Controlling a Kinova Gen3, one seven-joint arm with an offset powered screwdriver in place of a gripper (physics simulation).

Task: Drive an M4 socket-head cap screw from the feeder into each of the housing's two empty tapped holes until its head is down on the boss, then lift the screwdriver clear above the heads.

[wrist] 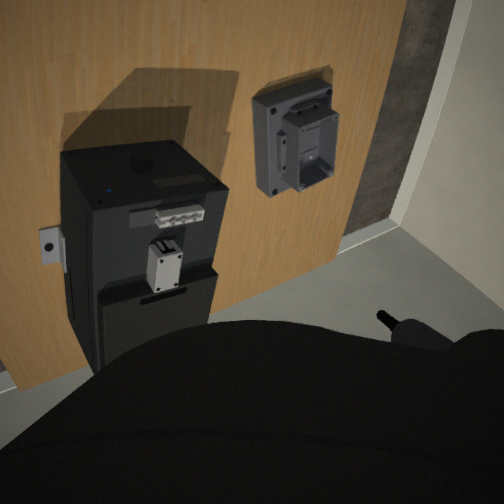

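The grey housing (296,142) sits on the wooden table top, upper middle of the wrist view, with small dark holes at its corners. The black screw feeder (140,245) stands to its left, with a white slotted block (164,267) on its front and a white strip (180,217) above it. I cannot make out any single screw. My screwdriver bit (384,316) sticks out at the lower right, over the grey floor beyond the table edge, far from both the housing and the feeder. Nothing shows on its tip.
The dark body of my wrist (250,415) fills the lower third of the view. A small white bracket (51,246) sits at the feeder's left side. The table edge (280,290) runs diagonally, with a pale wall (465,150) at right.
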